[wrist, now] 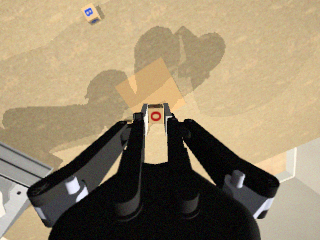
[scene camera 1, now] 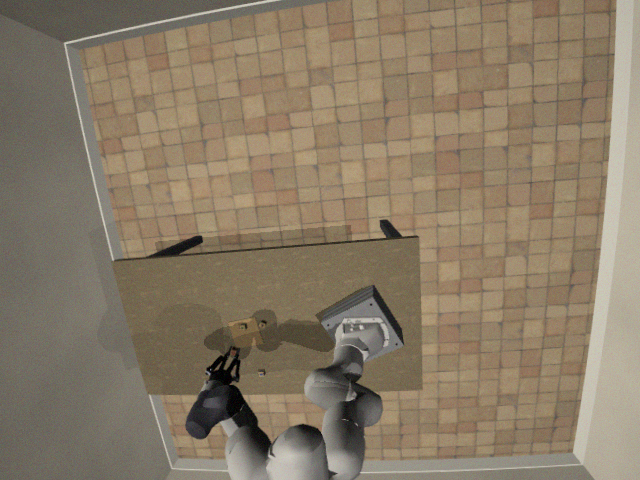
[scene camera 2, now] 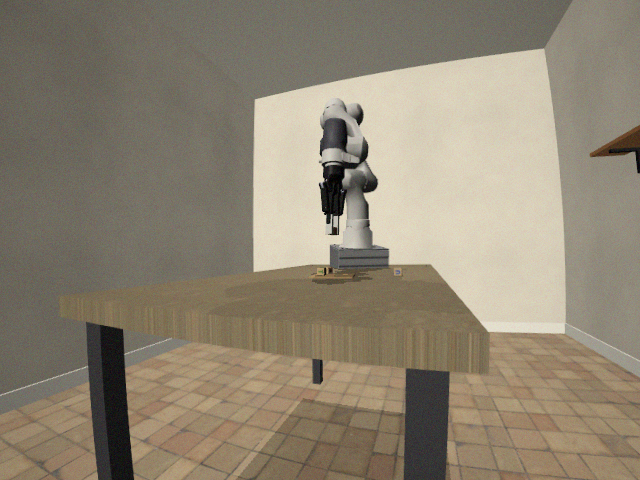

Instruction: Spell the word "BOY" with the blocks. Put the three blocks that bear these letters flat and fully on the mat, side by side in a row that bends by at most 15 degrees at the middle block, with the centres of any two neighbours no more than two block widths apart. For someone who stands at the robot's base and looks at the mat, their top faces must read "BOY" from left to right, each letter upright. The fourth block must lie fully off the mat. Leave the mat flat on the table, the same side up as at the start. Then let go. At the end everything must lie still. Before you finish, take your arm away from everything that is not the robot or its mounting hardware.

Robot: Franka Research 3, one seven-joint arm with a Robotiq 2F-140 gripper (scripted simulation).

Labels:
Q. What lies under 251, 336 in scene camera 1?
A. A tan mat.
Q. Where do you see a tan mat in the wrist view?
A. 154, 84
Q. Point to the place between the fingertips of my gripper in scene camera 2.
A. At 332, 234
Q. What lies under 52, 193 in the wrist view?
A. My gripper.

